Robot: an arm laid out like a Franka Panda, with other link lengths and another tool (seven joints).
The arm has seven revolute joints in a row. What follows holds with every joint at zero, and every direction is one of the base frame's. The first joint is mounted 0.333 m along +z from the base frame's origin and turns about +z. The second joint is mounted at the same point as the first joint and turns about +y. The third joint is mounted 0.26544 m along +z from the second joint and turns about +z. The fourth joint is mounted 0.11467 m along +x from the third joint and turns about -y. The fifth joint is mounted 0.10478 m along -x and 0.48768 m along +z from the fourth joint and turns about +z. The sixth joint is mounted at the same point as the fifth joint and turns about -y. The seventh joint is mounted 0.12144 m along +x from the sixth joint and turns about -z. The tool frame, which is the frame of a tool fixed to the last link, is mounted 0.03 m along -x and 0.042 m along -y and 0.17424 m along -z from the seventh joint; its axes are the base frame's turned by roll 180, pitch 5.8 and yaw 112 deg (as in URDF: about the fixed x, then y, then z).
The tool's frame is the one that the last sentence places.
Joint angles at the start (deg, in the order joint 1, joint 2, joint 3, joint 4, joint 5, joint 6, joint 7):
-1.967 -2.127 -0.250 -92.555 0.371 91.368 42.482
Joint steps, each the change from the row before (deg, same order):
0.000 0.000 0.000 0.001 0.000 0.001 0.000
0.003 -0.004 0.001 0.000 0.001 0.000 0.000
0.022 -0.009 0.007 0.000 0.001 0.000 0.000
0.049 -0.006 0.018 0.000 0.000 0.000 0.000
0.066 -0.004 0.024 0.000 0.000 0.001 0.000
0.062 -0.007 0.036 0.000 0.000 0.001 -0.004
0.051 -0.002 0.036 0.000 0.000 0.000 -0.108
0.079 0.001 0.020 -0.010 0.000 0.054 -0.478
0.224 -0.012 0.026 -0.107 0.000 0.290 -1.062
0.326 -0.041 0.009 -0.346 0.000 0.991 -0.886
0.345 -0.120 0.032 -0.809 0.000 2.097 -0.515
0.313 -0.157 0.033 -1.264 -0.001 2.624 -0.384
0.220 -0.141 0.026 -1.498 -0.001 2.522 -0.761
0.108 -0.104 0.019 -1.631 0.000 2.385 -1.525
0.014 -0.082 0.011 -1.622 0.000 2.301 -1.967
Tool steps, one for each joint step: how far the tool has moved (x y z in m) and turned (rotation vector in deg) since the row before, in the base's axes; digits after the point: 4 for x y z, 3 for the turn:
0.0000 0.0000 0.0000 0.000 -0.002 0.000
0.0000 0.0001 0.0000 0.001 -0.004 0.004
0.0000 0.0003 0.0001 0.000 -0.009 0.029
0.0000 0.0008 0.0001 -0.001 -0.006 0.067
0.0000 0.0010 0.0000 -0.001 -0.005 0.090
0.0000 0.0011 0.0001 -0.002 -0.008 0.102
0.0001 0.0009 0.0000 -0.003 -0.003 0.195
0.0003 0.0007 0.0000 -0.011 -0.046 0.577
0.0010 0.0020 -0.0005 -0.027 -0.201 1.310
0.0027 0.0031 -0.0016 -0.040 -0.691 1.214
0.0050 0.0039 -0.0037 -0.049 -1.411 0.878
0.0056 0.0037 -0.0070 -0.046 -1.519 0.712
0.0048 0.0022 -0.0096 -0.081 -1.169 0.987
0.0041 0.0002 -0.0116 -0.175 -0.867 1.627
0.0037 -0.0014 -0.0119 -0.250 -0.773 1.962

